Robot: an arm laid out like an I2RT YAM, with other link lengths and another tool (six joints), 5 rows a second.
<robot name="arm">
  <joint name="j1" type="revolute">
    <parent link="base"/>
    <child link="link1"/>
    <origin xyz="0 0 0.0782"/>
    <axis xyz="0 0 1"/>
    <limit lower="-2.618" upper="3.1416"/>
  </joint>
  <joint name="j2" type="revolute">
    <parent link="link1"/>
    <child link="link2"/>
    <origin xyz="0.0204 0.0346 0.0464" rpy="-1.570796 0 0"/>
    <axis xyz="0 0 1"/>
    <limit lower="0" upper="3.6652"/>
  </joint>
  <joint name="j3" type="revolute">
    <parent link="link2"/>
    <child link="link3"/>
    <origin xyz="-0.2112 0 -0.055" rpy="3.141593 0 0"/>
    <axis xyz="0 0 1"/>
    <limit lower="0" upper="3.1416"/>
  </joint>
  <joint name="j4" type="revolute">
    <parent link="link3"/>
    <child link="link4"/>
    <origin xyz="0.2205 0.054 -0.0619"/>
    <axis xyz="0 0 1"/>
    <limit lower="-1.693" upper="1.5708"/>
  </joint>
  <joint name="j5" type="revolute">
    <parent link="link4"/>
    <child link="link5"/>
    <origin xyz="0.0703 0.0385 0.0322" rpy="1.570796 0 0"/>
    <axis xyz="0 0 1"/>
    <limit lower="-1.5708" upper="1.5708"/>
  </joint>
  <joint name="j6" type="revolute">
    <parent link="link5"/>
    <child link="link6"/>
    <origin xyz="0.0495 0 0.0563" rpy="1.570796 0 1.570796"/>
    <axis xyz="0 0 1"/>
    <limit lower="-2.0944" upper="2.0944"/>
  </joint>
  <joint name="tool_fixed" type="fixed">
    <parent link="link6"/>
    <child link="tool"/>
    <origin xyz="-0.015 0.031 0.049" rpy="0 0.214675 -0.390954"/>
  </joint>
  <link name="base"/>
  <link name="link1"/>
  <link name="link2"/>
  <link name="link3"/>
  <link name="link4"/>
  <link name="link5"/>
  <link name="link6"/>
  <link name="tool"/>
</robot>
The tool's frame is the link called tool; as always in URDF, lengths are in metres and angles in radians.
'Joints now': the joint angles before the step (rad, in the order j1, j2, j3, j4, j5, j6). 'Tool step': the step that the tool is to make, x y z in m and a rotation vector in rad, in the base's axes. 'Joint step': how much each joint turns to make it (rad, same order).
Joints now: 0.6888 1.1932 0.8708 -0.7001 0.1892 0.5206
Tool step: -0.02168 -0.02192 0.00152 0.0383 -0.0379 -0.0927
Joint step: 0.0000 -0.2134 -0.1275 -0.0497 0.0451 0.0830
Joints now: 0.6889 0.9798 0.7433 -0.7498 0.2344 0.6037
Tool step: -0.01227 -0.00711 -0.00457 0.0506 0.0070 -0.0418
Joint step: 0.0003 -0.1041 -0.0742 -0.0169 -0.0127 0.0608
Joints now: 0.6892 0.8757 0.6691 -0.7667 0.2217 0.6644
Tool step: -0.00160 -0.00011 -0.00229 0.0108 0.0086 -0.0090
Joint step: 0.0004 -0.0076 -0.0134 0.0026 -0.0062 0.0159
